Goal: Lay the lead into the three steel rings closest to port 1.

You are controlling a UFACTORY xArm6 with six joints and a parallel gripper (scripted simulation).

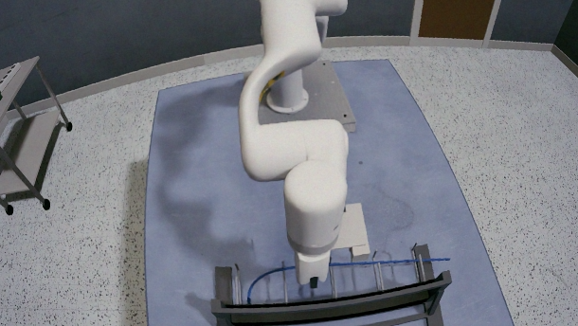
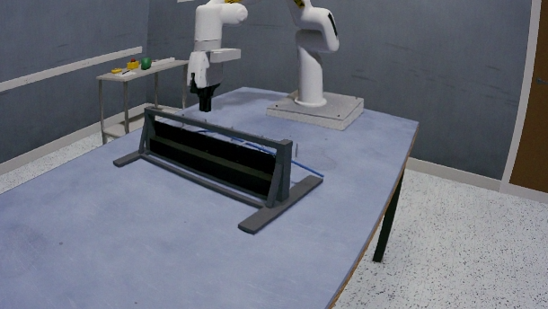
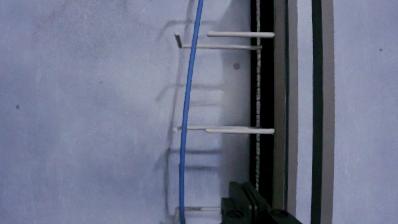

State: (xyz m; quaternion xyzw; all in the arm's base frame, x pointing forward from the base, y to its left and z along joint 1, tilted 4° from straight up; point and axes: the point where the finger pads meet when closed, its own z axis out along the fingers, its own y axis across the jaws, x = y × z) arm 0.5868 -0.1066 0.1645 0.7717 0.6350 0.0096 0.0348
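Right now my hand is 10 cm above the rack, 7 cm short of it and 4 cm to the right of it.
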